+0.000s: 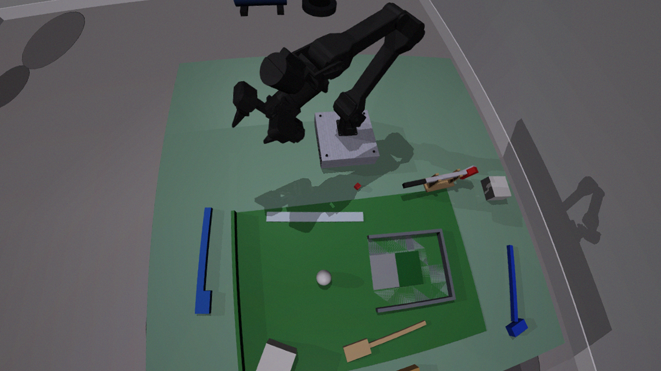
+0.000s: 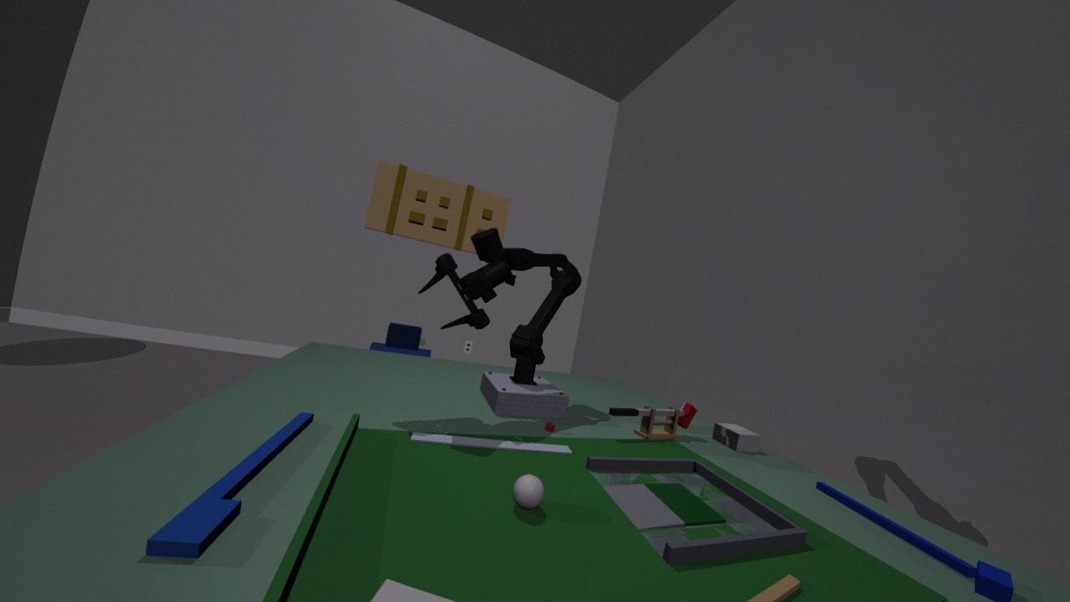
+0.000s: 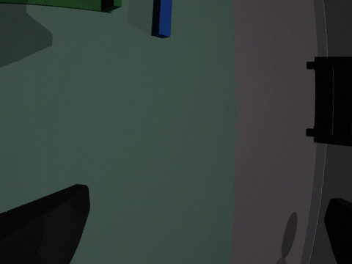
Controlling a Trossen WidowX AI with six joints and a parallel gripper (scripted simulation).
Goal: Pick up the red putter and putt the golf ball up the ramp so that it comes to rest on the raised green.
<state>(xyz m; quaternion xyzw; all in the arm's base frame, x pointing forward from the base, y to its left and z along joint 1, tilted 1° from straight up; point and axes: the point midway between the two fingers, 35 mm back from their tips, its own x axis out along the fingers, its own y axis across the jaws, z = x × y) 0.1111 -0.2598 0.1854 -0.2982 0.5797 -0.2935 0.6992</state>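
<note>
My gripper tip is now 9 cm short of the red putter, 59 cm to the right of it and 16 cm above it. Also, from my gripper tip: white golf ball (35 cm ahead, 16 cm to the left, 19 cm below); small red cube (8 cm ahead, 30 cm to the left, 21 cm below); wooden stand (9 cm ahead, 60 cm to the left, 18 cm below).
</note>
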